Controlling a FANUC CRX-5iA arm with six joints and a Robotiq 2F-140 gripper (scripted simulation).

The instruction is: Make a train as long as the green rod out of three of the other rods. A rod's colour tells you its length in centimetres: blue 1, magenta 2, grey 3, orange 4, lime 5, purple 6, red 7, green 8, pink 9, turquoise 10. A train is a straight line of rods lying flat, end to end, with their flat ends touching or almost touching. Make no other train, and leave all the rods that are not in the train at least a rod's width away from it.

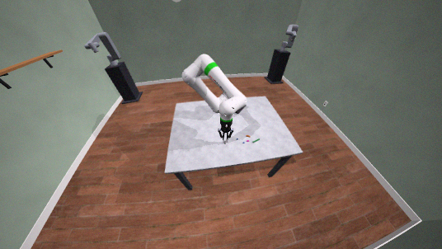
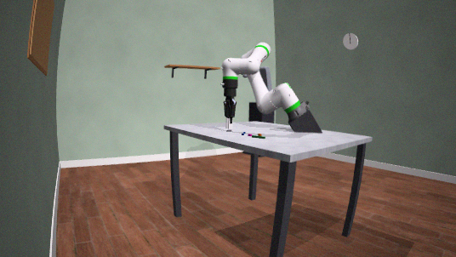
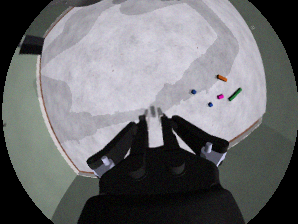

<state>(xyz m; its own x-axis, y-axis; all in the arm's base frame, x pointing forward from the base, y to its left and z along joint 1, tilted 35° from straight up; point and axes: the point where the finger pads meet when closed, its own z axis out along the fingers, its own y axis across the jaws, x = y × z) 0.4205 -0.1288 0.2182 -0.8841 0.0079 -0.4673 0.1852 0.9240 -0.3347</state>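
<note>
Now: the grey rod 5 cm below my hand. The rest, counted from my hand: orange rod 24 cm to the left, 5 cm below, 2 cm behind; then green rod 30 cm to the left, 5 cm below, 4 cm ahead; then magenta rod 21 cm to the left, 5 cm below, 3 cm ahead.
</note>
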